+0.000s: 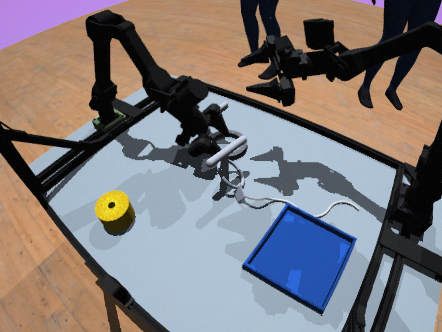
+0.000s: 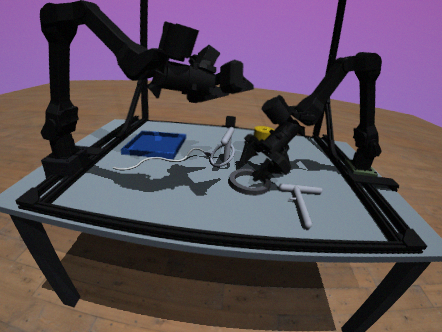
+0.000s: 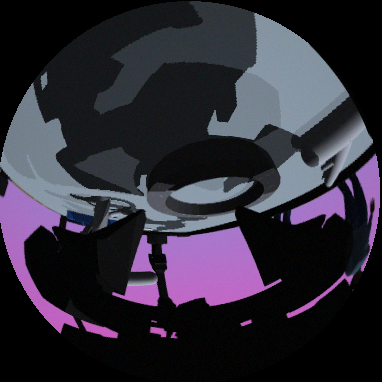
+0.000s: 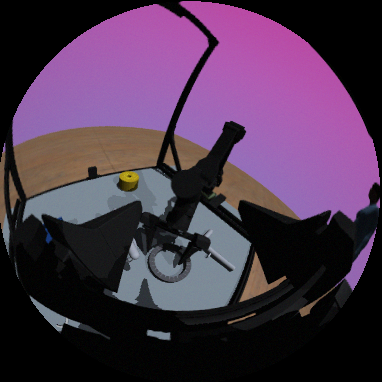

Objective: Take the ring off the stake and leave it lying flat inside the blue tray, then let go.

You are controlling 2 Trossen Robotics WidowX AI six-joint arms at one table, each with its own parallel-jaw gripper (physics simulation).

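Frame: origin at the left arm's base, x ahead, y left, z up, level; metres.
Seen in the pictures: left gripper, between the fingertips: (image 2: 245, 173) (image 3: 190, 212) (image 4: 162, 258); right gripper, between the fingertips: (image 1: 243, 74) (image 4: 191, 205); left arm's base, origin of its link: (image 1: 108, 117) (image 2: 361, 166); right arm's base, origin of its link: (image 1: 416, 201) (image 2: 64, 153) (image 3: 156, 242).
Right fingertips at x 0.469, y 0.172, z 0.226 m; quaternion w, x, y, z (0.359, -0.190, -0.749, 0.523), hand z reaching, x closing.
Pixels of each thing's top centre, then the offset from my right fingertips to it. "*": a spot on its surface instead.
- thick grey ring, centre of its top: (image 3: 215, 202) (image 2: 250, 178) (image 4: 170, 261) (image 1: 226, 142) 0.056 m back, 0.001 m left, 0.243 m down
- blue tray, centre of its top: (image 1: 304, 251) (image 2: 155, 140) (image 3: 100, 227) 0.304 m ahead, 0.167 m right, 0.236 m down
- pale T-topped stake, centre of its top: (image 3: 109, 283) (image 1: 227, 147) (image 2: 228, 132) 0.029 m ahead, 0.096 m right, 0.147 m down
- thin loop, a spot on its surface: (image 2: 210, 159) * 0.078 m ahead, 0.092 m right, 0.246 m down
- second pale T-shaped piece, centre of its top: (image 2: 308, 202) (image 4: 219, 251) 0.211 m back, 0.087 m left, 0.238 m down
- yellow cylinder, centre of its top: (image 1: 111, 205) (image 2: 265, 129) (image 4: 128, 175) 0.102 m back, 0.374 m right, 0.208 m down
- white cord, a spot on its surface: (image 1: 270, 199) * 0.162 m ahead, 0.092 m right, 0.244 m down
A thick grey ring (image 1: 244, 150) (image 2: 247, 190) (image 3: 215, 157) (image 4: 151, 264) lies flat on the table, apart from the blue tray (image 1: 300, 250) (image 2: 155, 142) (image 4: 48, 234). Beside it stands a pale T-topped stake (image 1: 227, 151) (image 2: 226, 152) (image 3: 97, 217), with a thin loop (image 2: 210, 159) and a white cord at its shaft; whether the loop encircles it is unclear. My left gripper (image 1: 223, 144) (image 2: 249, 171) (image 3: 190, 212) is open and empty, low at the grey ring. One fingertip appears over the ring's opening, the other outside it. My right gripper (image 1: 244, 77) (image 2: 239, 92) is open and empty, high above the table.
A second pale T-shaped piece (image 2: 302, 207) (image 3: 337, 132) (image 4: 221, 259) lies beside the grey ring. A yellow cylinder (image 1: 115, 210) (image 2: 263, 132) (image 4: 129, 180) stands farther off. The white cord (image 1: 270, 200) (image 2: 160, 159) runs past the tray. A black frame edges the table.
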